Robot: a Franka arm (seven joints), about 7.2 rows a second.
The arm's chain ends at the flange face. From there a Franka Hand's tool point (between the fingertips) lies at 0.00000 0.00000 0.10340 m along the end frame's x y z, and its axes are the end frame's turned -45 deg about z.
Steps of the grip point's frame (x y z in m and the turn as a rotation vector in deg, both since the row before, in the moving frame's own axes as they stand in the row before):
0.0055, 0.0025, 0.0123, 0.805, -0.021, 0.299
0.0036, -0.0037, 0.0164, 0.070, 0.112, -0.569
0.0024, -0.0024, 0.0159, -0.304, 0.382, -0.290
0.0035, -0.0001, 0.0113, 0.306, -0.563, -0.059
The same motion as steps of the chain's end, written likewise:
0.0067, -0.0011, 0.0123, 0.554, -0.584, 0.299
-0.0001, -0.0049, 0.0164, 0.129, 0.030, -0.569
-0.0009, -0.0033, 0.0159, 0.055, 0.485, -0.290
0.0035, -0.0029, 0.0113, -0.182, -0.614, -0.059

